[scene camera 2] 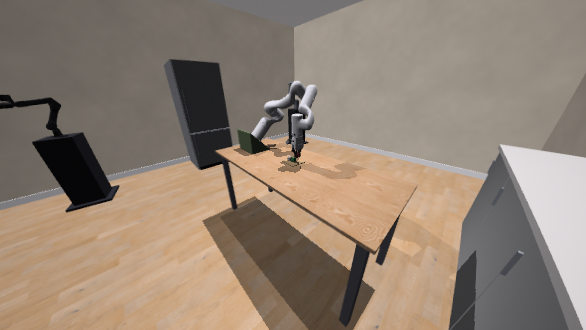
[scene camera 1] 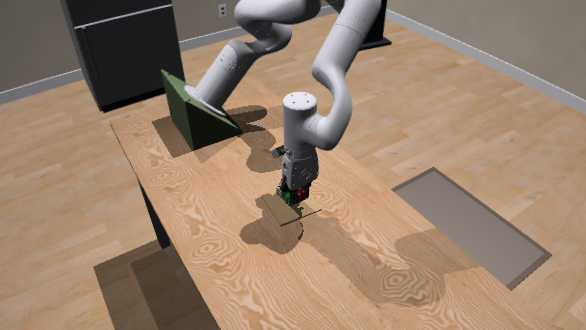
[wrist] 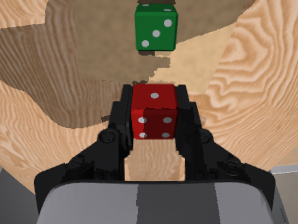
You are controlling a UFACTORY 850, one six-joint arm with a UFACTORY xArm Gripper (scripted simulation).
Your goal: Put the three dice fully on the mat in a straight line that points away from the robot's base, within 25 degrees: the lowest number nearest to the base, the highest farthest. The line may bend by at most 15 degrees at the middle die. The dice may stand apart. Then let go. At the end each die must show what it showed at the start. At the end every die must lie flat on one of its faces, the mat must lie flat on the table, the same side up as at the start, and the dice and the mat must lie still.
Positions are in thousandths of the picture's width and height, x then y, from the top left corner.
Scene:
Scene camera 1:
my gripper: 511,602
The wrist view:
my gripper: 518,440
red die: 518,498
tan mat: 357,199

